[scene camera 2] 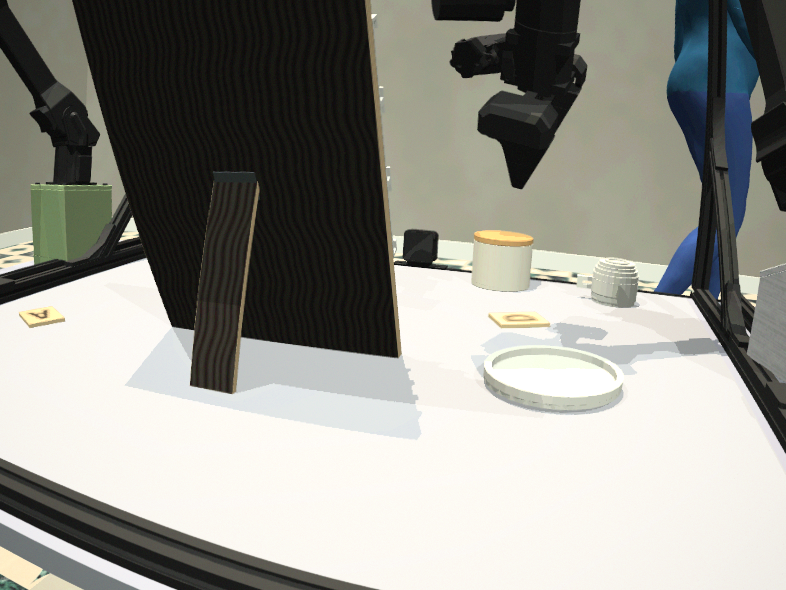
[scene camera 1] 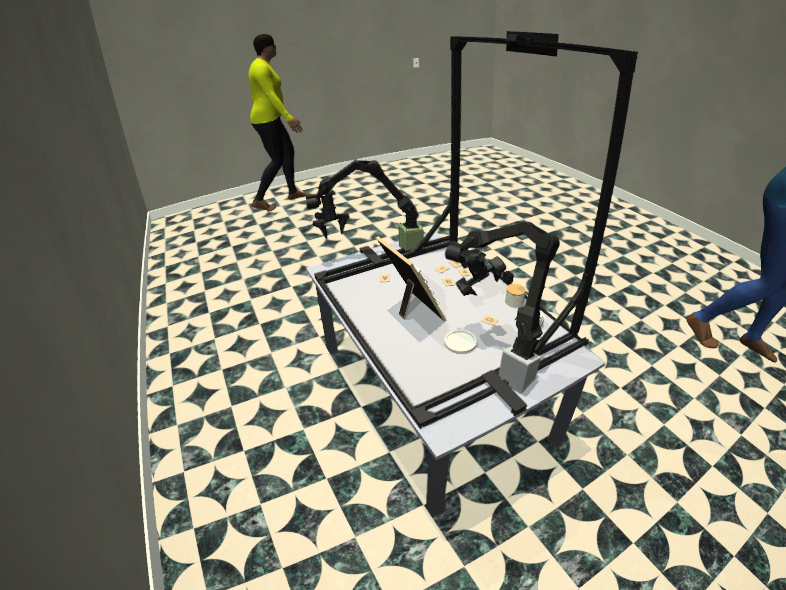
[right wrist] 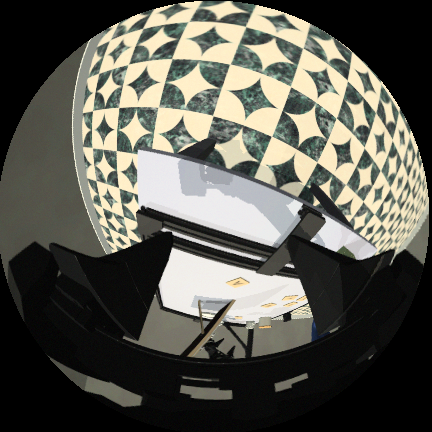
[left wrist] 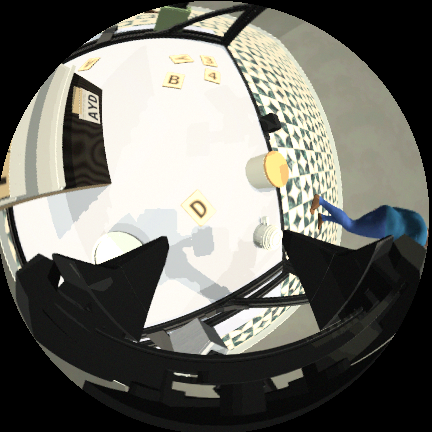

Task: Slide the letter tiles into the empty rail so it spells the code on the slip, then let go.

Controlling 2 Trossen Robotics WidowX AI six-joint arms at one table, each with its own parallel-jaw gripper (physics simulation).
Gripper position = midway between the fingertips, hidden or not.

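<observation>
A dark letter board [scene camera 2: 291, 101] is visible, also in scene camera 1 [scene camera 1: 406, 269] and the left wrist view [left wrist: 84, 161]. A lidded white jar [scene camera 2: 502, 260] appears in the left wrist view too [left wrist: 269, 169]. My left gripper [scene camera 2: 530, 165], visible also in scene camera 1 [scene camera 1: 486, 288] and the left wrist view [left wrist: 226, 239], is open and holds nothing; my right gripper [right wrist: 232, 239] is likewise open and holds nothing.
</observation>
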